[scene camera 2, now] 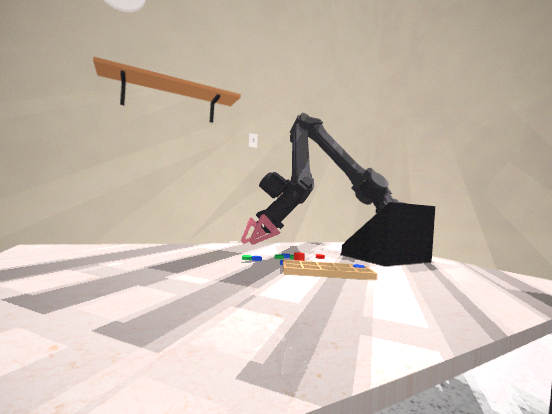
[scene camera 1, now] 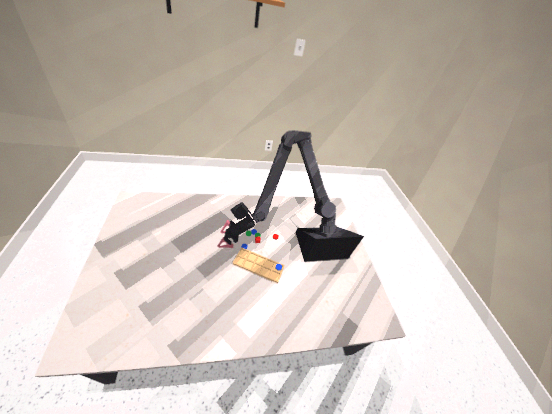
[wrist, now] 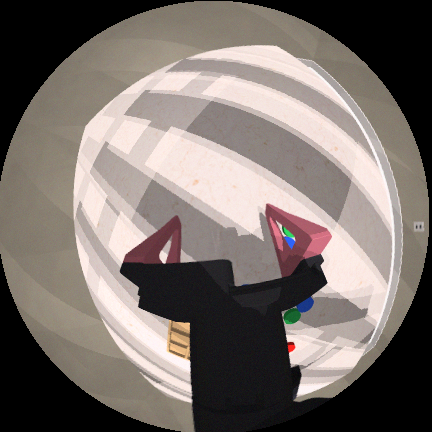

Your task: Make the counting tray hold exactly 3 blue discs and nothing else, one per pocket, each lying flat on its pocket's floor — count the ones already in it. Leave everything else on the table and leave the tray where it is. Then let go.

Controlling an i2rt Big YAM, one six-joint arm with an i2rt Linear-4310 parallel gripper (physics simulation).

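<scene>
The wooden counting tray point(scene camera 1: 255, 273) point(scene camera 2: 325, 273) point(wrist: 170, 337) holds a blue disc point(scene camera 1: 279, 267) point(scene camera 2: 359, 266) in a pocket at its end nearer the arm base. A second blue disc point(scene camera 1: 244, 246) point(scene camera 2: 281, 262) lies on the table beside the tray's far end. A third blue disc point(scene camera 1: 254, 232) point(wrist: 305, 304) lies among green discs. A fourth blue disc point(scene camera 2: 256, 258) point(wrist: 289, 243) lies against a green disc point(scene camera 2: 246, 257) point(wrist: 288, 231); the gripper hides this pair in scene camera 1. My gripper point(scene camera 1: 220, 239) point(scene camera 2: 249, 243) point(wrist: 222, 213) is open and empty, tilted above the table near that pair.
Two green discs point(scene camera 1: 249, 233) point(scene camera 1: 258, 235) lie near the third blue disc. A red cube point(scene camera 1: 258, 240) point(scene camera 2: 299, 256) stands beside them. A red disc point(scene camera 1: 275, 236) point(scene camera 2: 320, 256) point(wrist: 291, 346) lies nearer the black arm base point(scene camera 1: 330, 246) point(scene camera 2: 395, 235).
</scene>
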